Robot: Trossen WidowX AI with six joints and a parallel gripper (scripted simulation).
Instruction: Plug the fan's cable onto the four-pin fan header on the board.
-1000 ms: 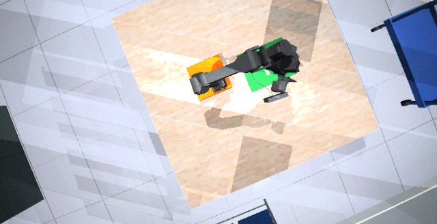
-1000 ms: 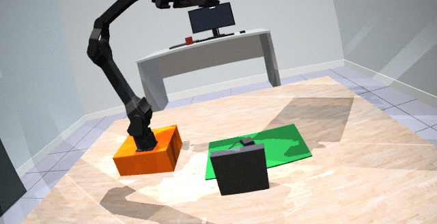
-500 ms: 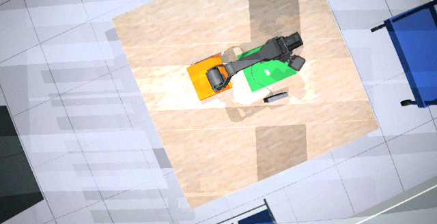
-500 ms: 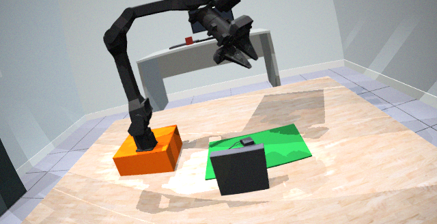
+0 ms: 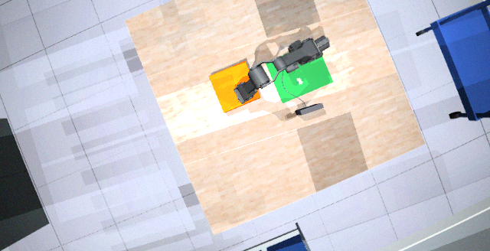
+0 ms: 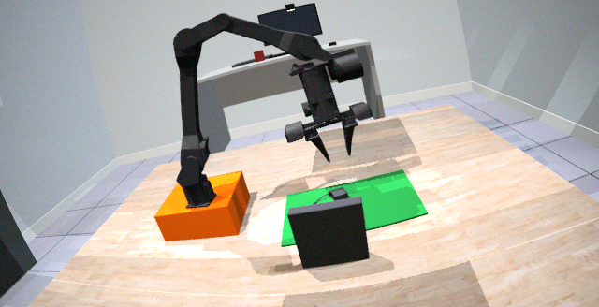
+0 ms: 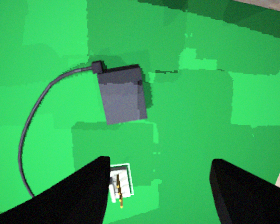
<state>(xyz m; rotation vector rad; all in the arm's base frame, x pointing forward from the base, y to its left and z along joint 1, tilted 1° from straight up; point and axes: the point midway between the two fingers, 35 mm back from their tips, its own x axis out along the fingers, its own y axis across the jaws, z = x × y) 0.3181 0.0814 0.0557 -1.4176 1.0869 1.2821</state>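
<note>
My gripper tip is 9 cm above the black plug and 2 cm past it. The rest, counted from my gripper tip: dark square fan (23 cm to the right, 4 cm below, 1 cm behind); green board (12 cm below, 3 cm to the right, 1 cm ahead).
</note>
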